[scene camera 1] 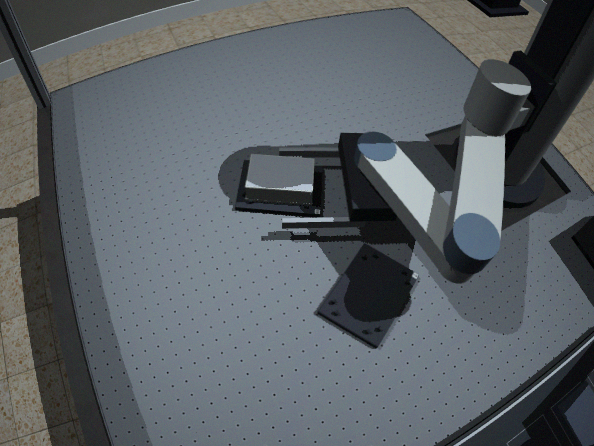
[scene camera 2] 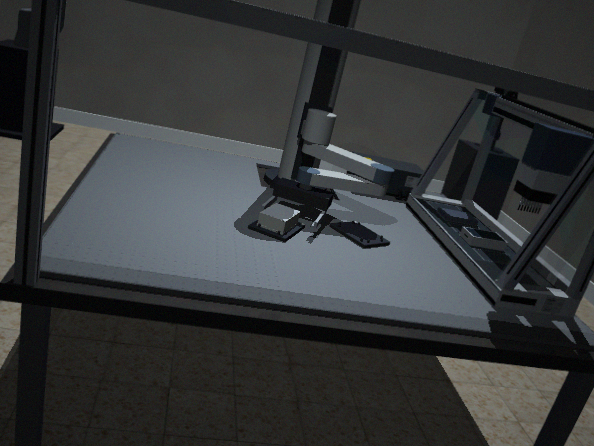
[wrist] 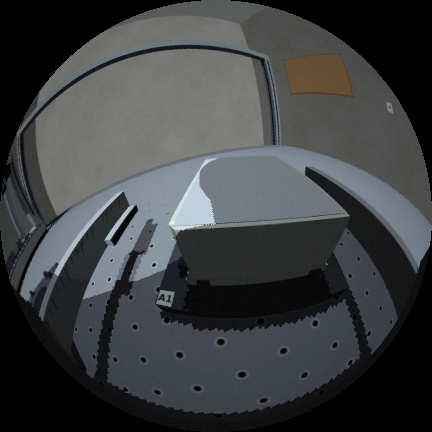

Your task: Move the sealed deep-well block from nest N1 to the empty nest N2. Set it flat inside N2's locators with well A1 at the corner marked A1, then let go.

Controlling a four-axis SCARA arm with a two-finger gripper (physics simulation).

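Frame: origin at the arm's base, x right, y ahead, z up, level; centimetres.
Seen in the pictures: gripper, fingertip midpoint: (scene camera 1: 280, 185) (scene camera 2: 288, 216) (wrist: 214, 183).
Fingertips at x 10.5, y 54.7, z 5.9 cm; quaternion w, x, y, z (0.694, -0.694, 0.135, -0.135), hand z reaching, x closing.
Observation:
Offsets run from my fingertips to a thing's top centre.
The sealed deep-well block @(dx +2.5, dy -1.1, dz +0.8 cm) (scene camera 1: 281, 172) (scene camera 2: 279, 218) (wrist: 260, 200) is a pale box sitting flat in the dark nest N1 @(dx +2.5, dy -1.1, dz -2.4 cm) (scene camera 1: 241, 199) (scene camera 2: 270, 234) (wrist: 172, 282). N1's A1 tag shows at its near left corner in the wrist view. My gripper (scene camera 1: 281, 186) (scene camera 2: 289, 217) (wrist: 214, 183) is open, with one long finger on each side of the block and a visible gap to each. The dark nest N2 @(dx -25.0, dy -6.1, dz -2.4 cm) (scene camera 1: 370, 260) (scene camera 2: 361, 235) stands empty, turned at an angle to N1, with small locators around its edge. Its white corner tag faces the arm's side in scene camera 1; its lettering is too small to read.
The arm's column (scene camera 1: 555, 115) (scene camera 2: 297, 115) rises behind the nests. Its links bend over the table near N2, and their shadow falls on N2. A framed machine (scene camera 2: 452, 255) with a small tray stands at the right of scene camera 2. Frame posts (scene camera 2: 32, 150) edge the perforated table.

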